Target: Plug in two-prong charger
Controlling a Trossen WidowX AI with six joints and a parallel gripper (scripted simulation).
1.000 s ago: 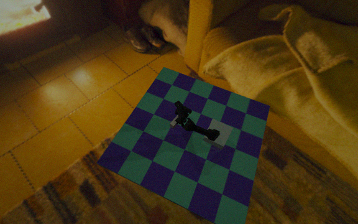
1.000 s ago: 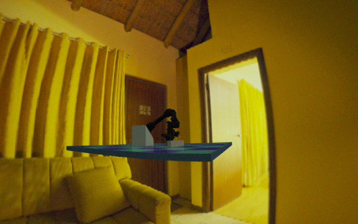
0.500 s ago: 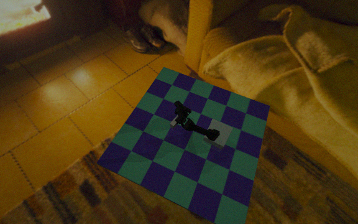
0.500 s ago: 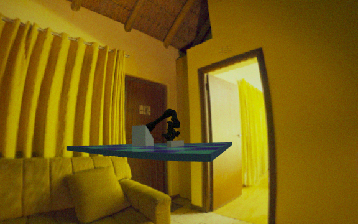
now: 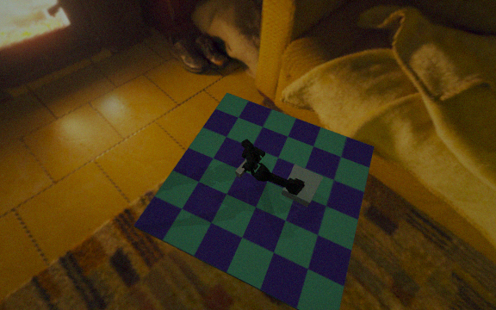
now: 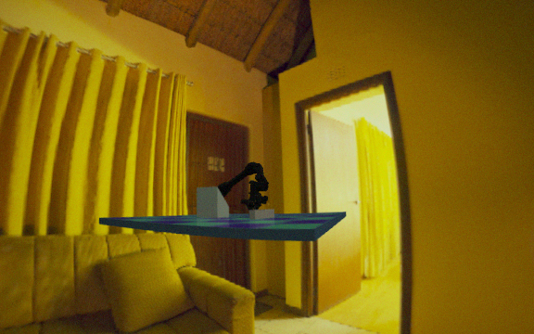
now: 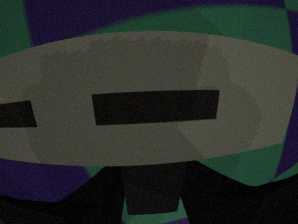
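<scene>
My gripper tip is now 2 cm short of the black two-prong charger and 1 cm below it.
</scene>
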